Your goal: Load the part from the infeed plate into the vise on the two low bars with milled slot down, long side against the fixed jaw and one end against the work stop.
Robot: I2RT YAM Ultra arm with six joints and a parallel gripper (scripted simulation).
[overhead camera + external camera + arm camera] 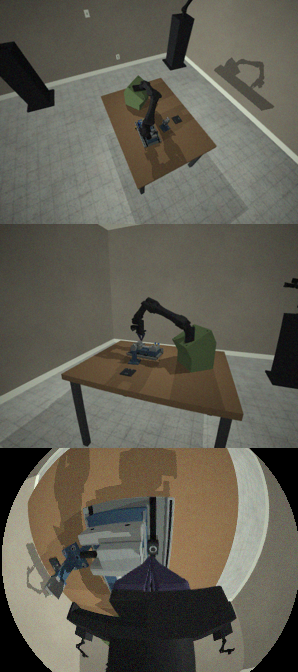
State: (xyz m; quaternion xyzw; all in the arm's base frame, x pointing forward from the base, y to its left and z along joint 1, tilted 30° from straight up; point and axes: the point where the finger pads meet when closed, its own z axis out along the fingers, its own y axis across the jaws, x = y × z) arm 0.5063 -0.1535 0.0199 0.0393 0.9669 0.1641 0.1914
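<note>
My gripper is now 4 cm to the right of the part and 3 cm above it. The rest, counted from my hand: vise: 7 cm behind, 6 cm to the left, 8 cm below; infeed plate: 11 cm behind, 44 cm to the left, 11 cm below.
</note>
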